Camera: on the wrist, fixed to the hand. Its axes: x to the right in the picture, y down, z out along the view.
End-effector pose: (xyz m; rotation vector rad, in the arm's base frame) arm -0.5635 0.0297 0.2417 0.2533 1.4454 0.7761
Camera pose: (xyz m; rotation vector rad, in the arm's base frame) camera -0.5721 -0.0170 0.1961 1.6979 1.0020 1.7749
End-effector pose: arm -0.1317 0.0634 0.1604 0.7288 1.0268 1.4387
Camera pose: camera -0.1325 0.0632 0.0946 -1.8807 -0.3531 -2.3688
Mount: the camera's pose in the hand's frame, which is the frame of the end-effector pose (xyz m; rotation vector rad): 0.0080 -0.0588 -0.0285 0.2260 -0.1101 1.5914
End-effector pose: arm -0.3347 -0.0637 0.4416 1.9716 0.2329 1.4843
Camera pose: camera -0.3441 -0.0032 0.4175 -1.7567 1.1791 -1.5738
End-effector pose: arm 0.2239 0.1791 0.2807 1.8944 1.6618 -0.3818
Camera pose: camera 0.1637 0.2055 0.2847 2.5937 -0.2795 0.0290
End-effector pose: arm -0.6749 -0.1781 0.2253 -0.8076 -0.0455 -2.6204
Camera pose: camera -0.7186 -0.1310 0.2109 -0.5036 0.1904 -1.0420
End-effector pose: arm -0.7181 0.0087 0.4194 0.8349 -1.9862 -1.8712
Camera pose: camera -0.6956 -0.0185 0.3638 -0.7444 -1.8299 -0.7064
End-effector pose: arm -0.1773 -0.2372 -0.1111 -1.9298 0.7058 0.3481
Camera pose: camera -0.1368 -0.2464 -0.0600 -0.7473 1.9810 1.2198
